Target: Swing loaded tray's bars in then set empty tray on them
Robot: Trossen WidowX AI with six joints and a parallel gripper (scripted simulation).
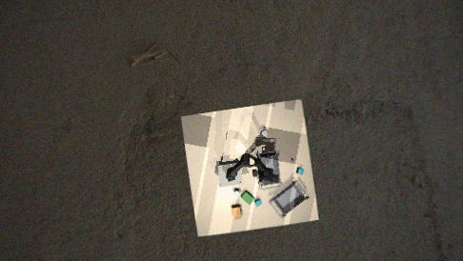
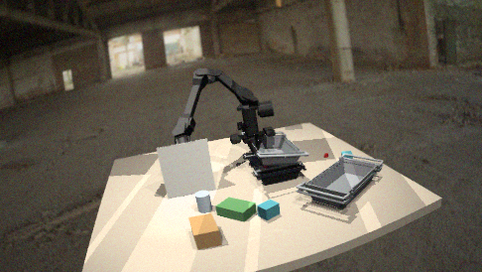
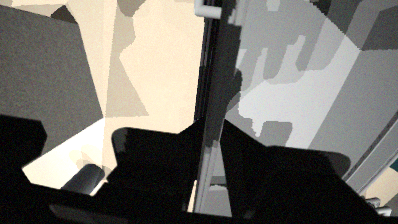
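My gripper tip is now 8 cm short of the light grey tray, 2 cm to the left of it and 2 cm below it. Round my gripper tip: small red cube: 36 cm ahead, 3 cm to the right, 9 cm below; then green block: 21 cm behind, 27 cm to the right, 8 cm below; then orange block: 36 cm behind, 37 cm to the right, 7 cm below.
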